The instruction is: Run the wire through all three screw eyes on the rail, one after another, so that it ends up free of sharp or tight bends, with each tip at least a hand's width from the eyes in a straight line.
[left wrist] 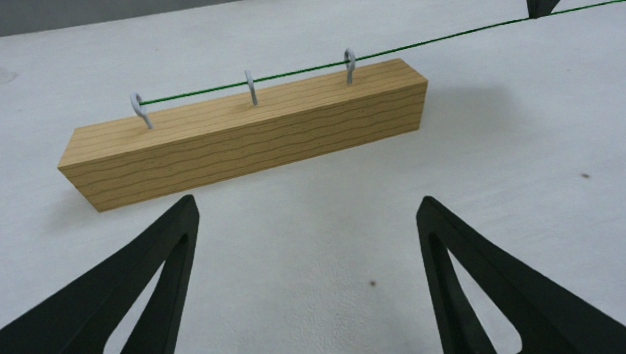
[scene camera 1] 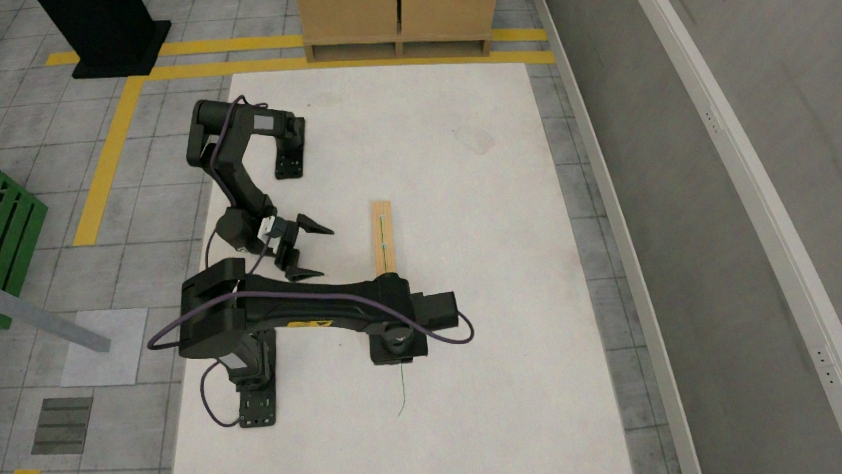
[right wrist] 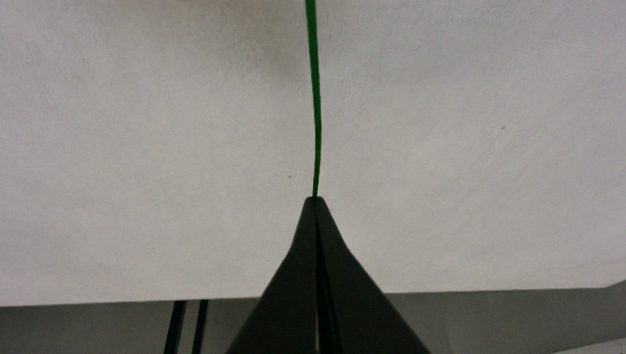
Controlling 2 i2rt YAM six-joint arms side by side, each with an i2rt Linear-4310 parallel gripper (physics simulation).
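Frame: origin at the left arm's base, x ahead, y left, z up, level; centimetres.
Seen in the pictures: left gripper, between the fingertips: (left wrist: 310,204) (scene camera 1: 329,253); right gripper, between the fingertips: (left wrist: 538,16) (scene camera 1: 400,359) (right wrist: 313,206); left arm's base, origin of its link: (scene camera 1: 290,148); right arm's base, origin of its link: (scene camera 1: 258,376).
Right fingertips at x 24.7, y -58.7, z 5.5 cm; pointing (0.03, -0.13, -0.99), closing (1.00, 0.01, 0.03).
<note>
Offsets run from my right fingertips to a thing's middle. "spot": to the spot under its first point. Level surfaces: height alone.
The wooden rail @[dx -1.7, dy +24.7, dz -2.0 cm] (scene camera 1: 377,235) (left wrist: 280,135) bears three screw eyes. In the left wrist view they are the right eye @[dx -1.6, dy +17.5, dz -0.5 cm] (left wrist: 350,76), the middle eye @[spot: dx -2.2, dy +24.7, dz +0.1 cm] (left wrist: 253,93) and the left eye @[dx -1.7, dy +32.0, dz -0.5 cm] (left wrist: 147,121). The green wire (scene camera 1: 404,385) (left wrist: 445,39) (right wrist: 316,100) runs nearly straight through the right and middle eyes. Its tip is at the left eye's ring; whether it is inside the opening I cannot tell. My right gripper (left wrist: 538,16) (right wrist: 313,206) is shut on the wire, beyond the rail's right end; its arm hides it in scene camera 1. My left gripper (scene camera 1: 327,253) (left wrist: 310,204) is open and empty, beside the rail.
In scene camera 1 the right arm (scene camera 1: 329,300) spans across the white table @[dz -5.4 cm] (scene camera 1: 500,235) and covers the rail's near end. The wire's tail end curves slightly below that arm. A cardboard-coloured box stack (scene camera 1: 353,20) stands beyond the table's far edge.
</note>
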